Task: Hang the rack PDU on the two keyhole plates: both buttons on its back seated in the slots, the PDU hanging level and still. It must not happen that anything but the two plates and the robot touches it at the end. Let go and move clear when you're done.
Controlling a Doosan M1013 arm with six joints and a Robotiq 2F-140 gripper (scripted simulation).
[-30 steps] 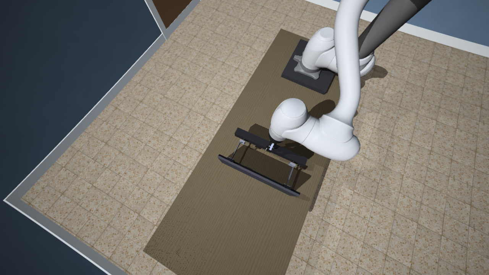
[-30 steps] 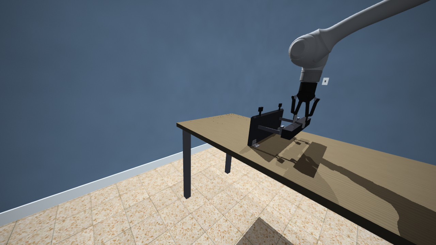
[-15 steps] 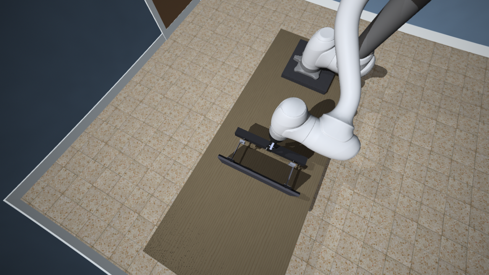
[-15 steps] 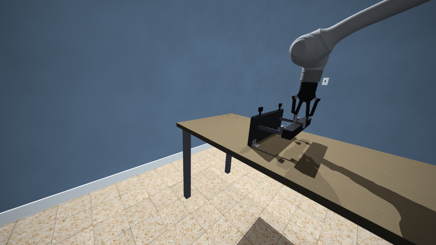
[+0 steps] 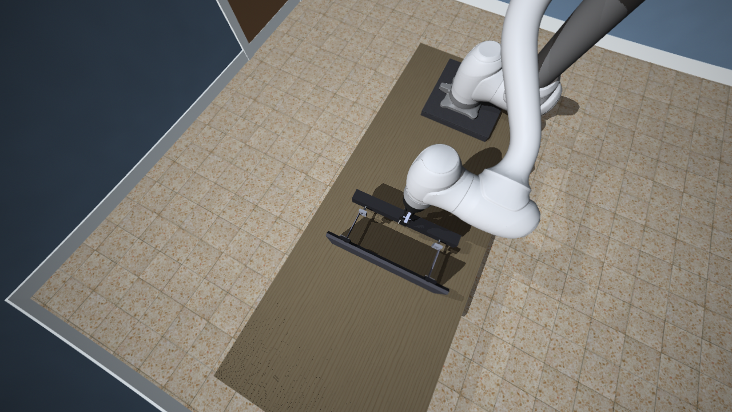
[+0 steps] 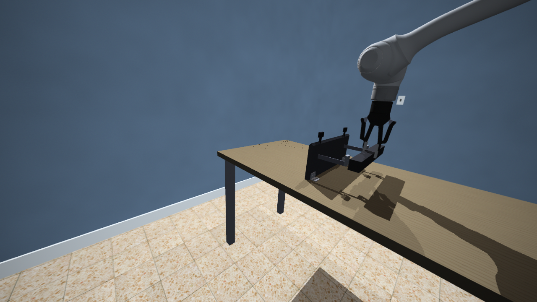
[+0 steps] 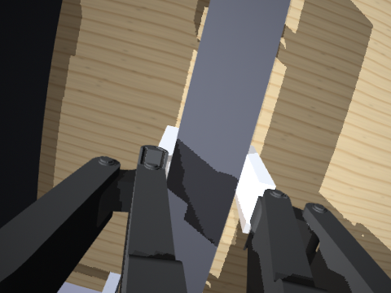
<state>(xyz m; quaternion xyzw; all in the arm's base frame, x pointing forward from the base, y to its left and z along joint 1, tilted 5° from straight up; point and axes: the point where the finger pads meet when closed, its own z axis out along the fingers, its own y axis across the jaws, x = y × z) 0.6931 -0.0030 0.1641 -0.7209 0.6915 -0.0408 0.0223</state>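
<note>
My hand is 30 mm above the rack PDU and 20 mm short of it. Also, from my hand: upright panel: 180 mm ahead, 70 mm below, 10 mm to the left.
</note>
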